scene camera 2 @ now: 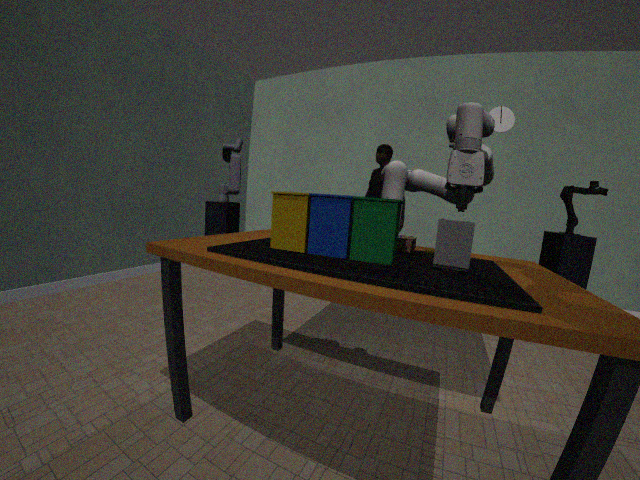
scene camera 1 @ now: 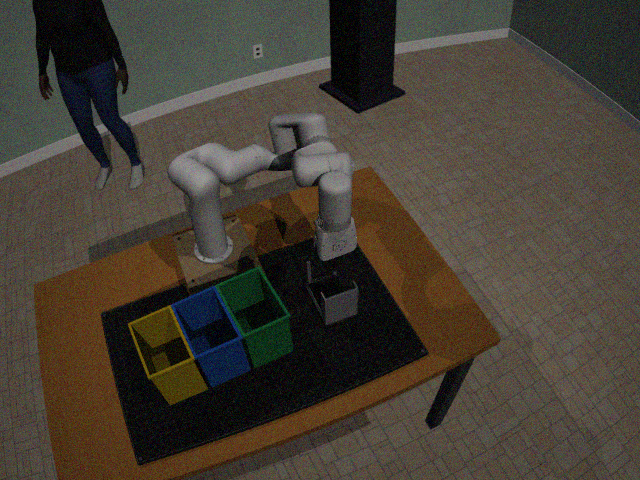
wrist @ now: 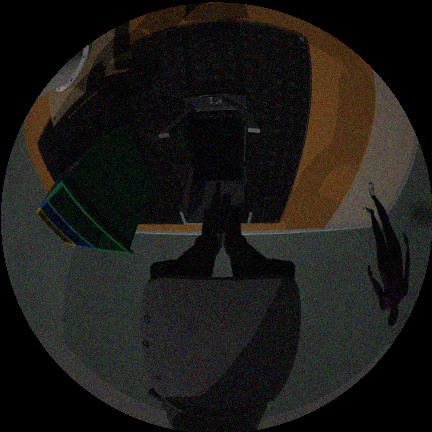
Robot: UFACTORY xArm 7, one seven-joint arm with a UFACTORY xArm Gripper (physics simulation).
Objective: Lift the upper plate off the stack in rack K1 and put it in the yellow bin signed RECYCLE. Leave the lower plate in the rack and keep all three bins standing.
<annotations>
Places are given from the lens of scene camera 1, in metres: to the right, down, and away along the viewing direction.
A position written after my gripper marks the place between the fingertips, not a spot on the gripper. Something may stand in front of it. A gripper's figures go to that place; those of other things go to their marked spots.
my gripper (scene camera 1: 334,266): 0.04, 0.07, 1.35
green bin (scene camera 1: 262,319): -0.16, 0.23, 1.44
yellow bin (scene camera 1: 167,359): -0.43, 0.34, 1.35
blue bin (scene camera 1: 214,339): -0.30, 0.28, 1.40
</annotations>
